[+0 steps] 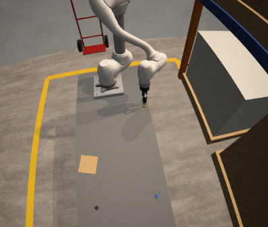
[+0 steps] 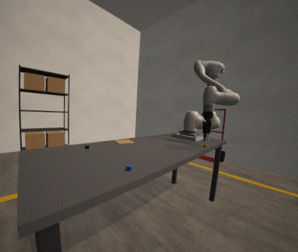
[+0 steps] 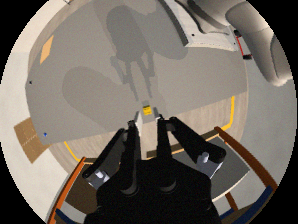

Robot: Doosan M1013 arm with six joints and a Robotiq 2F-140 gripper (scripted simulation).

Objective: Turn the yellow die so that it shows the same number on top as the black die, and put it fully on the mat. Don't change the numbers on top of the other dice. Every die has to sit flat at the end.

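The yellow die lies 7 cm below my hand. The rest, counted from my hand: blue die 76 cm ahead, 16 cm to the right, 7 cm below; then tan mat 59 cm to the right, 38 cm ahead, 8 cm below; then black die 72 cm ahead, 59 cm to the right, 7 cm below.
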